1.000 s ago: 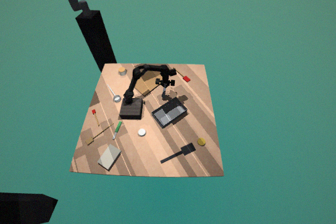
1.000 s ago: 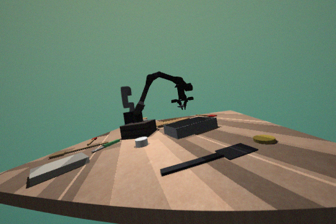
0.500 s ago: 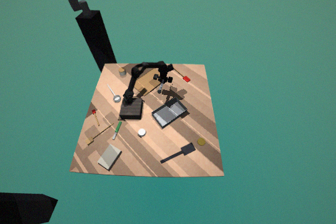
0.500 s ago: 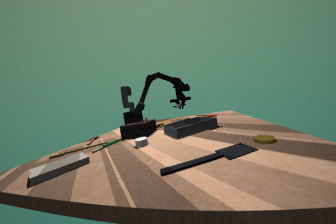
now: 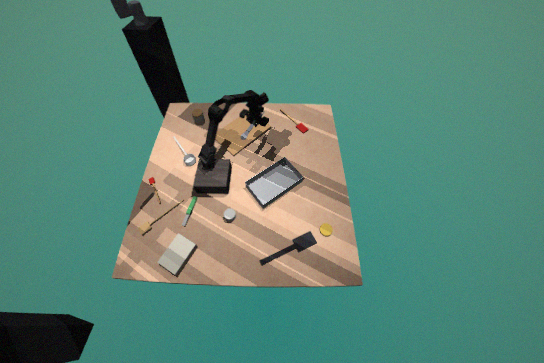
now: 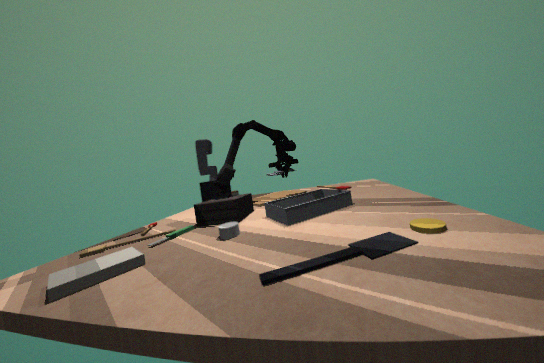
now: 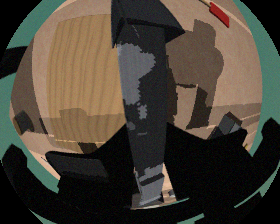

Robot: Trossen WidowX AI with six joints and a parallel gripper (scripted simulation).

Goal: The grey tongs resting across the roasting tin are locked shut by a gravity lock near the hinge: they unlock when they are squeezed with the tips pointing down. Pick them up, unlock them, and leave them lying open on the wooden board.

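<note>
Right now the wooden board is 110 mm behind my gripper tip, 40 mm to the left of it and 120 mm below it. Round my gripper tip: roasting tin (190 mm ahead, 330 mm to the right, 100 mm below); then white cylinder (10 mm behind, 580 mm to the right, 110 mm below); then red-headed tool (260 mm ahead, 200 mm to the left, 120 mm below).
</note>
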